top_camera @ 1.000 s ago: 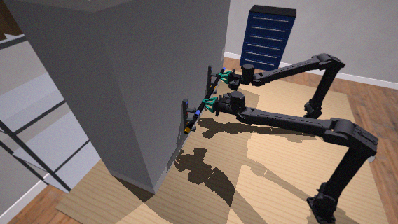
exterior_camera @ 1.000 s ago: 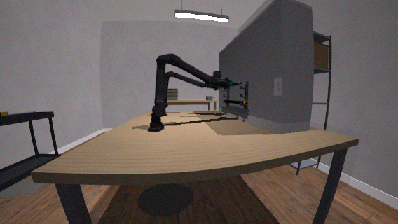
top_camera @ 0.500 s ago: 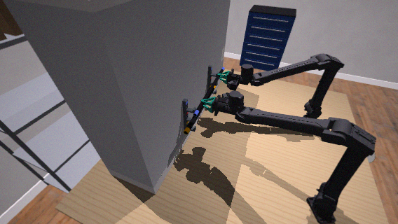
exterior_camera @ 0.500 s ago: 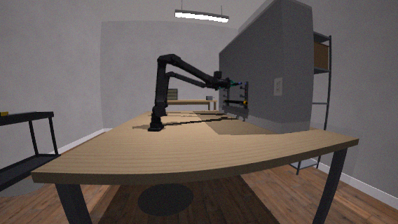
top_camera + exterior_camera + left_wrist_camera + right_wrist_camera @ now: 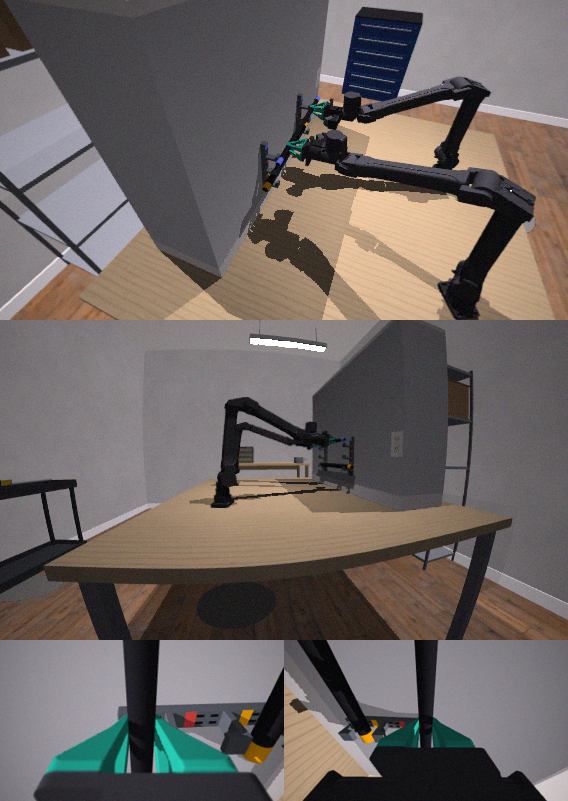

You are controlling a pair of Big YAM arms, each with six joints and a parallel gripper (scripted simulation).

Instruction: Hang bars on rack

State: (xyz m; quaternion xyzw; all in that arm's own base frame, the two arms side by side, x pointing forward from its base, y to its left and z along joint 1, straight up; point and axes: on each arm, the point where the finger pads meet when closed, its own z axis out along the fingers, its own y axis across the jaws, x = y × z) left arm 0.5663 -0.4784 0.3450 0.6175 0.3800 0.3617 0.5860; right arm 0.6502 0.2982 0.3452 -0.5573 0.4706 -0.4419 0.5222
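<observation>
Now: left hand 1 cm past the blue-ended bar and 15 cm to the left of it. Round my left hand: orange-ended bar (5 cm ahead, 16 cm to the right, 17 cm below); then grey wall block (23 cm ahead, 19 cm to the right, 10 cm above).
</observation>
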